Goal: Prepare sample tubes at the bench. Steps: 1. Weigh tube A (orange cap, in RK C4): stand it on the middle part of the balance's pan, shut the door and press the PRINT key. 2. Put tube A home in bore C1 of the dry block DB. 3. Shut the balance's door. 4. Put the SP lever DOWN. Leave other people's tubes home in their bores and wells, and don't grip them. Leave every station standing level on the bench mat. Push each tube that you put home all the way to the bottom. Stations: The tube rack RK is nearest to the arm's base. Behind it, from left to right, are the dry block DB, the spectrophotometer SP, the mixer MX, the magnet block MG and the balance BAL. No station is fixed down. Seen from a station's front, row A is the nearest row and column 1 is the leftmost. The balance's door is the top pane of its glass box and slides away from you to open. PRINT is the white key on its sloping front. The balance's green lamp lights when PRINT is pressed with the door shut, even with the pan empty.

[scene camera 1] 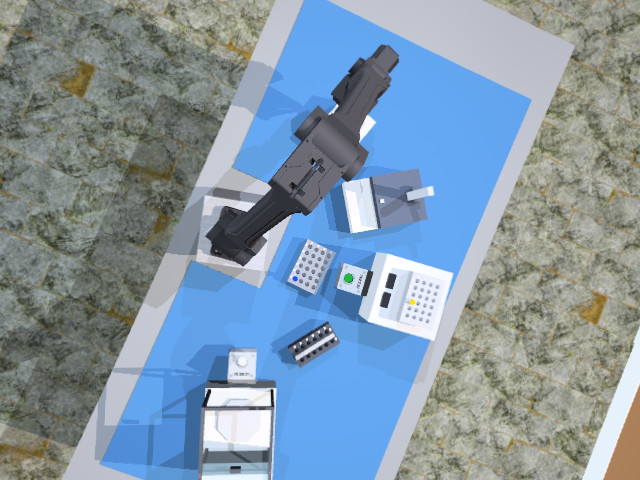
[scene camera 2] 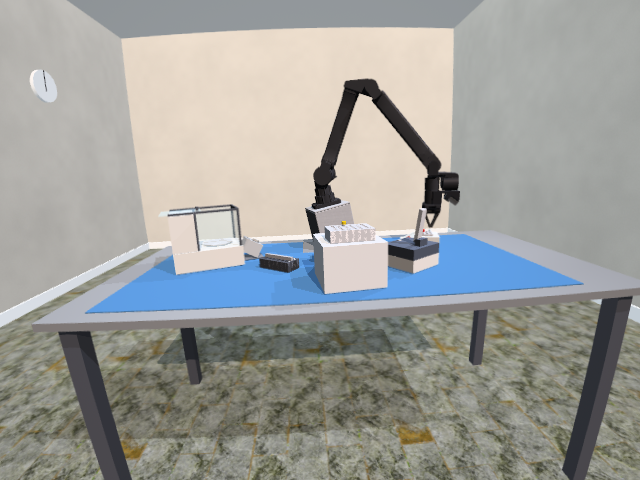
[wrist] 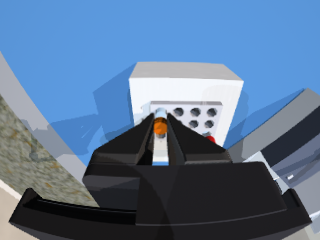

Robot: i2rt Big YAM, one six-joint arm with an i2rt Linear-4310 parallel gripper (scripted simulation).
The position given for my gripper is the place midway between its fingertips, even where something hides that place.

In view: my gripper [wrist: 160, 118], a dry block DB [wrist: 206, 88], a spectrophotometer SP [scene camera 1: 380, 201], a balance BAL [scene camera 2: 203, 240], a black magnet block [scene camera 1: 314, 341] and a tube rack RK [scene camera 1: 314, 260].
The spectrophotometer SP also shows in scene camera 2 [scene camera 2: 404, 254]. The wrist view misses the black magnet block, which is hidden by my gripper. The wrist view misses the tube rack RK, which is hidden by my gripper.
